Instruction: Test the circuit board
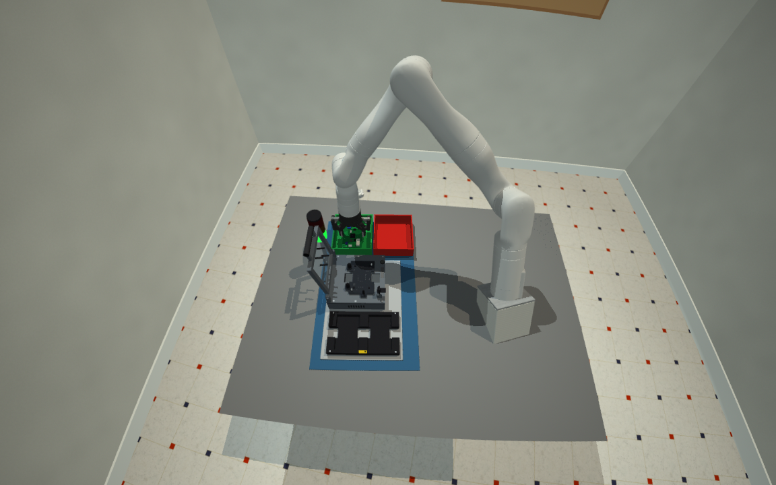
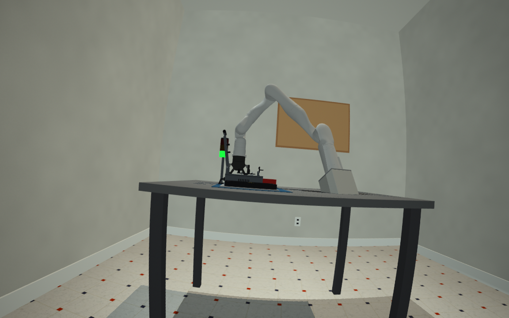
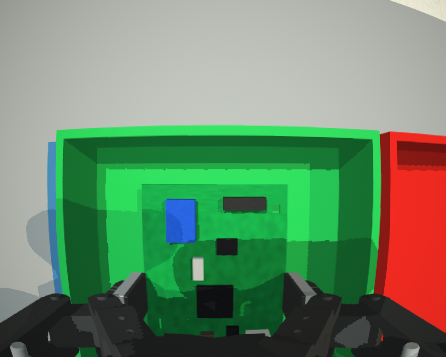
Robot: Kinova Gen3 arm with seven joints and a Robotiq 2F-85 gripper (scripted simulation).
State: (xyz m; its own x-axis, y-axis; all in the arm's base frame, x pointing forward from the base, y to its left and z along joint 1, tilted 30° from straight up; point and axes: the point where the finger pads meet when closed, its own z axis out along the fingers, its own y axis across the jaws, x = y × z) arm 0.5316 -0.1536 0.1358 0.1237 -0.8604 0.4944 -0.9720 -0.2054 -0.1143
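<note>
The green bin is 1 cm below my hand. The rest, counted from my hand: red bin: 15 cm behind, 2 cm to the right, 1 cm below; then green circuit board: 1 cm below; then tester lid: 21 cm to the left, 16 cm above, 4 cm ahead.
</note>
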